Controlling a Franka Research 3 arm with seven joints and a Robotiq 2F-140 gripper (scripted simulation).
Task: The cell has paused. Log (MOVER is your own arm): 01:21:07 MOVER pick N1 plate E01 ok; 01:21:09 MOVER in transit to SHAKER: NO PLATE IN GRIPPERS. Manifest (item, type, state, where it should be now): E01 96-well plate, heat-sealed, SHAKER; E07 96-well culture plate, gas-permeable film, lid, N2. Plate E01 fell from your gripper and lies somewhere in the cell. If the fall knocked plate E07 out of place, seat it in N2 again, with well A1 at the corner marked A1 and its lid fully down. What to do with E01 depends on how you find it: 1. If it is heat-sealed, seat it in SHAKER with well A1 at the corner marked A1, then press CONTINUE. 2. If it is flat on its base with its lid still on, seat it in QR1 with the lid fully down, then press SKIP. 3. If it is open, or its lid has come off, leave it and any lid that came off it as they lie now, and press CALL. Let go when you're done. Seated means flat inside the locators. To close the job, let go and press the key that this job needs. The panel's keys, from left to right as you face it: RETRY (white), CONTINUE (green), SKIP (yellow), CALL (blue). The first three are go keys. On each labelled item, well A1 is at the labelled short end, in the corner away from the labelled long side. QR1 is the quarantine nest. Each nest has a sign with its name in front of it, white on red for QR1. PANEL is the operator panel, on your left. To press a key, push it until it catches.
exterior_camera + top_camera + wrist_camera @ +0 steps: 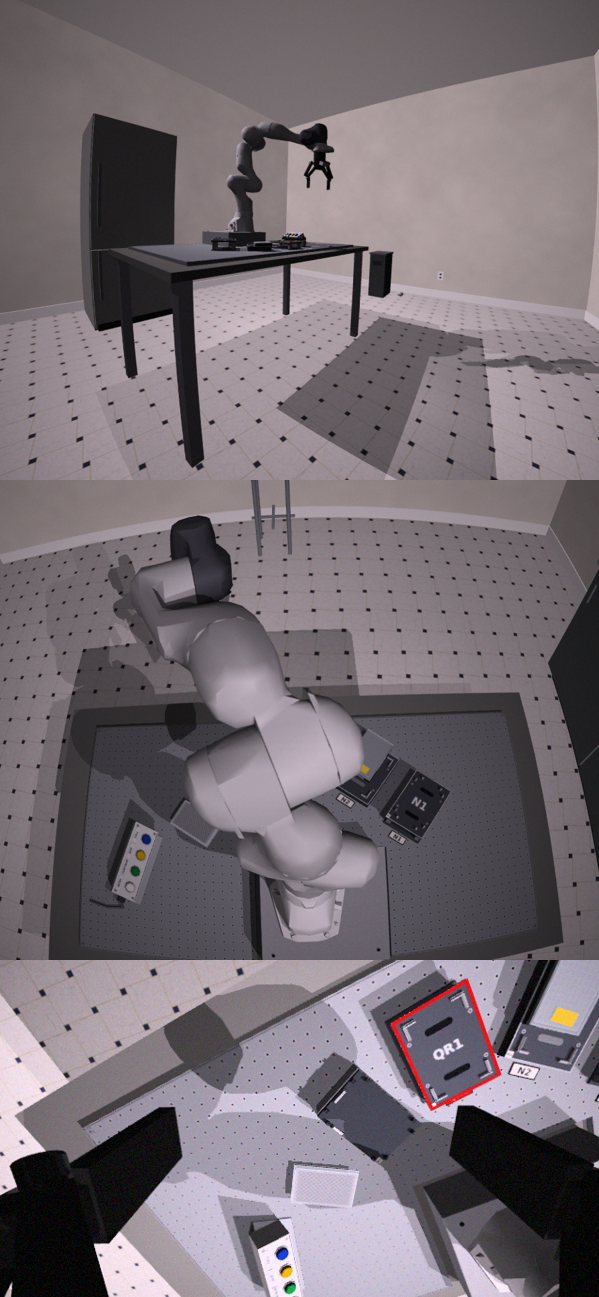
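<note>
The lidded culture plate is 100 mm behind my hand, 380 mm to the right of it and 340 mm below it. The rest, counted from my hand: A1 corner mark: 170 mm behind, 280 mm to the right, 360 mm below; then blue key: 340 mm behind, 230 mm to the left, 320 mm below; then plate E01: 270 mm behind, 100 mm to the left, 370 mm below.
</note>
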